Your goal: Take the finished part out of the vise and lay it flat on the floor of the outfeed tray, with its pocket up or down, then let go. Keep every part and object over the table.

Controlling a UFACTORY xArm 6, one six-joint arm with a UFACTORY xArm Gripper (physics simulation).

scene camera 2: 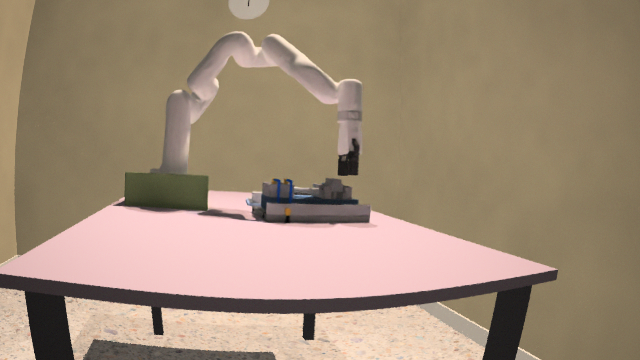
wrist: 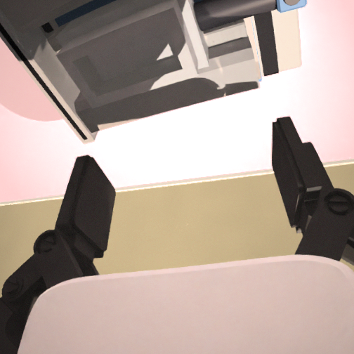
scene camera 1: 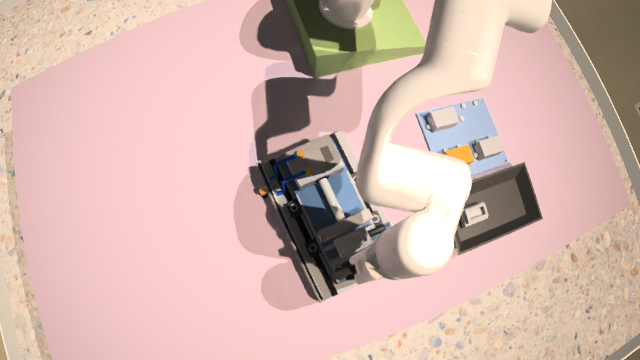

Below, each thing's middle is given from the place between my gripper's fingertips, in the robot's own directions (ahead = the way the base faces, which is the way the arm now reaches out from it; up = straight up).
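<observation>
Hand position relative to the grey jaw block (scene camera 1: 363,217): 80 mm beyond it, 20 mm left of it, 50 mm above it.
</observation>
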